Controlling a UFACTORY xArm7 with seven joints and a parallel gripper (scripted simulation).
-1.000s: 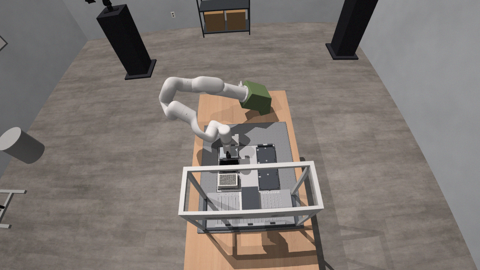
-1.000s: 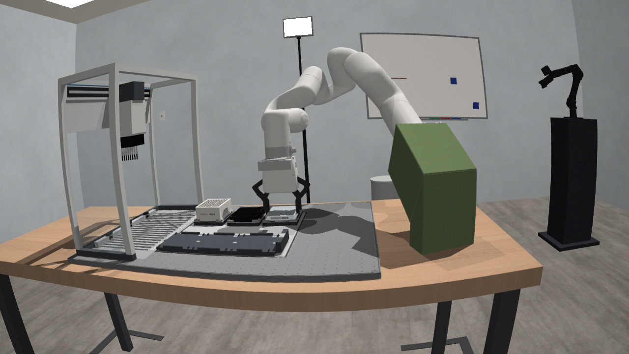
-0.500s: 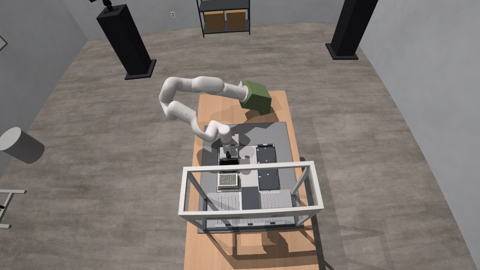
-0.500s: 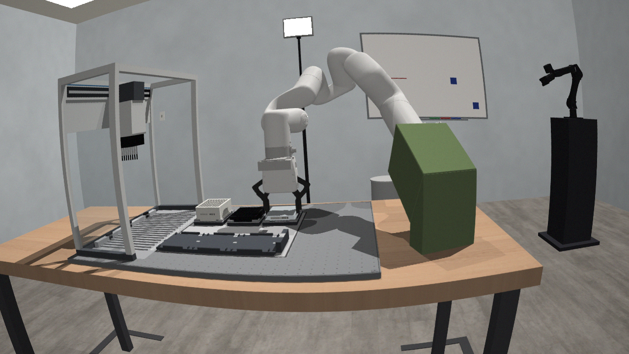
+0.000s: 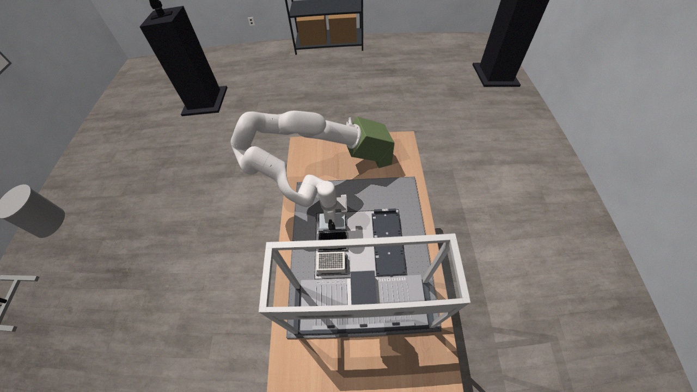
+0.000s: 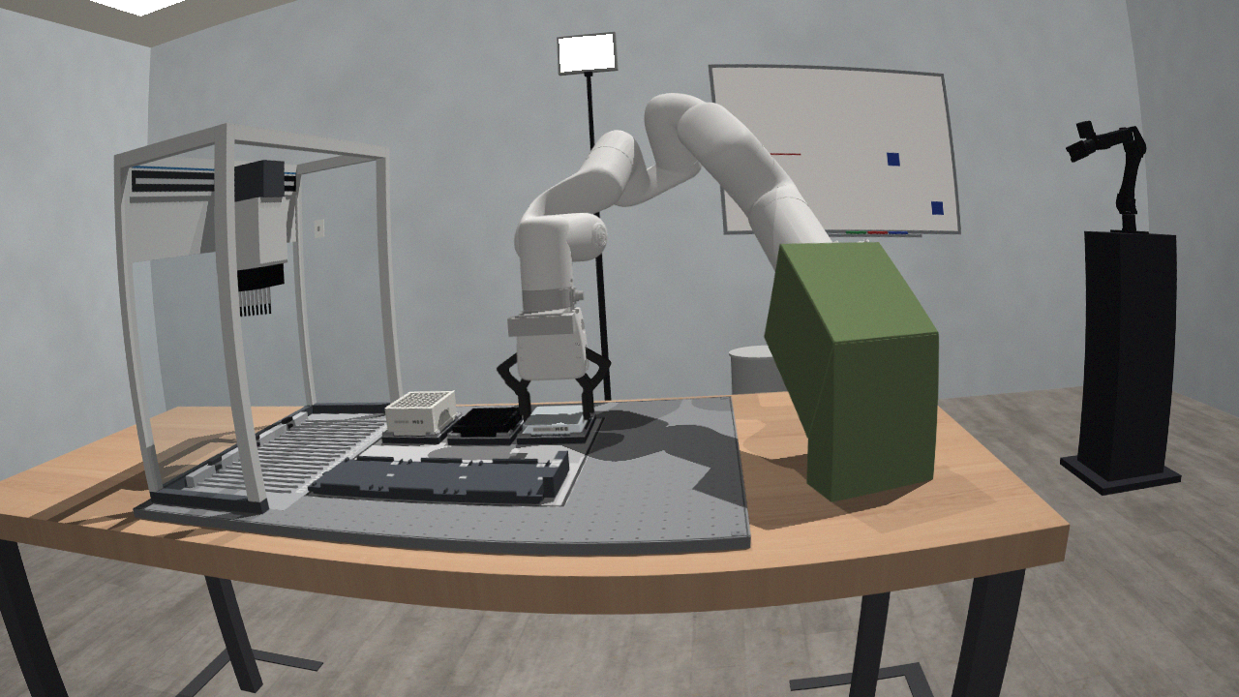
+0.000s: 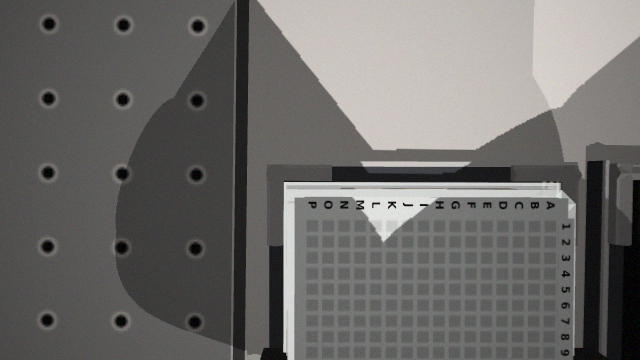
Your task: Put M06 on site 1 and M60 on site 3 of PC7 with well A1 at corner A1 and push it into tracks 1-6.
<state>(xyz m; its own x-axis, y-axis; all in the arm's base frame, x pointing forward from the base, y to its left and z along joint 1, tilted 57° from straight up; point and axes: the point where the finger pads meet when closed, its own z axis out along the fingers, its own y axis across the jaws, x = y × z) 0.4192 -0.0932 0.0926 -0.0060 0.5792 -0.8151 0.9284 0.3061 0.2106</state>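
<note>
My gripper is now 2 cm above the nest S1. From my hand the other things lie so: 384-well plate M60: 1 cm below; nest S2: 11 cm ahead, 2 cm below; black 96-well plate M06: 11 cm ahead, 1 cm below.
</note>
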